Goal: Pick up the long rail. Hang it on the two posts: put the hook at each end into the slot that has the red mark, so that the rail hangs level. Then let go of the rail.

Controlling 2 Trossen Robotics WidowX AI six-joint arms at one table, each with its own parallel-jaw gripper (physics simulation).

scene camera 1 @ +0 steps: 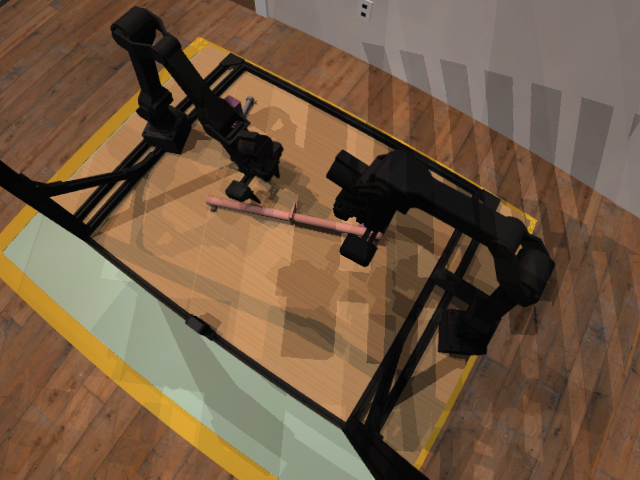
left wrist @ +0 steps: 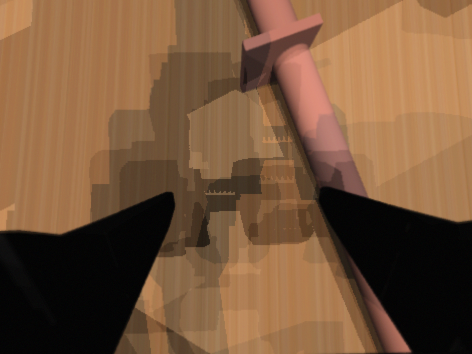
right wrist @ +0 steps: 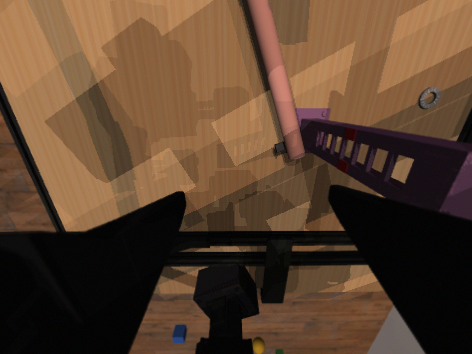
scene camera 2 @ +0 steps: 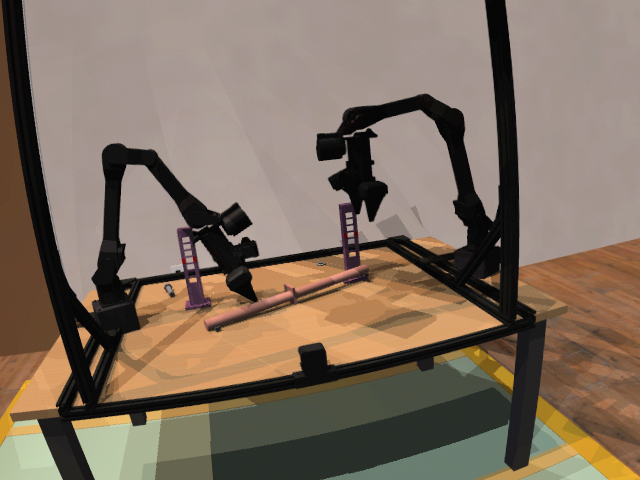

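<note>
The long pink rail lies on the table, slanted, with a square plate near its middle. A dark hook shows at each end. The purple left post and right post stand upright with red-marked slots; the rail's right end is close to the right post's base. My left gripper is open, low beside the rail, which passes behind one finger in the left wrist view. My right gripper is open and empty, high near the right post's top.
A small bolt lies beyond the left post. A grey ring lies on the table between the posts, toward the back. A black frame borders the table, with a camera block on its front bar.
</note>
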